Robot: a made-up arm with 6 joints.
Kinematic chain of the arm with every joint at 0, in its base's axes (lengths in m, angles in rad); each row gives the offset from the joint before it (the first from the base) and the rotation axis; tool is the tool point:
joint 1: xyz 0 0 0.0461 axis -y
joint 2: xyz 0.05 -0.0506 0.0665 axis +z
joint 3: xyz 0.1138 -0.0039 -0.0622 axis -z
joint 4: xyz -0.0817 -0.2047 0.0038 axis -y
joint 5: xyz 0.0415 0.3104 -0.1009 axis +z
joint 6: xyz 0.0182 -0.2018 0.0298 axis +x
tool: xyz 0.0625 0.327 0
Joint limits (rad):
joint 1: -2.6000..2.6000
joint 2: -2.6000..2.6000
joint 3: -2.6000..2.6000
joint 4: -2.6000..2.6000
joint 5: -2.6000..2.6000
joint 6: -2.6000..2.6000
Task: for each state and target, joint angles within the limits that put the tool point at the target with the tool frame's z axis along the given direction. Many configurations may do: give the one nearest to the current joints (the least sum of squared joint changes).
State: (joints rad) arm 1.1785 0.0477 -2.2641 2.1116 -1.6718 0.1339
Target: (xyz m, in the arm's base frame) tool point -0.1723 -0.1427 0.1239 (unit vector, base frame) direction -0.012 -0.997 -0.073
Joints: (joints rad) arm 1.2205 -0.5573 -1.8998 1.4031 -0.8562 0.2386
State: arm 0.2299 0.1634 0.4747 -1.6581 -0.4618 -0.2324
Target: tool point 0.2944 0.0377 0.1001 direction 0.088 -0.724 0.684
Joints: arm 0.5675 -0.1125 0.4592 -1.1831 -0.4991 0.4348
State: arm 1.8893 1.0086 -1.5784 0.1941 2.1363 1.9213
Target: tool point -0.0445 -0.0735 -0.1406 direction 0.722 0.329 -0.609
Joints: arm 2.2770 1.2730 -1.6056 -0.4688 1.4915 1.2580
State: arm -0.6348 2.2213 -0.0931 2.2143 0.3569 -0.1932
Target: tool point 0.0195 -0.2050 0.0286 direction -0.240 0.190 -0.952
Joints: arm -1.1023 2.5727 -0.7778 2.3472 1.1705 0.0828
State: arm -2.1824 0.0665 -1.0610 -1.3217 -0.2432 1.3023
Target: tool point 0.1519 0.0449 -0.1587 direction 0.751 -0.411 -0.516
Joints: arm -1.4705 -0.0849 -1.2482 -0.8184 -0.7115 1.1914
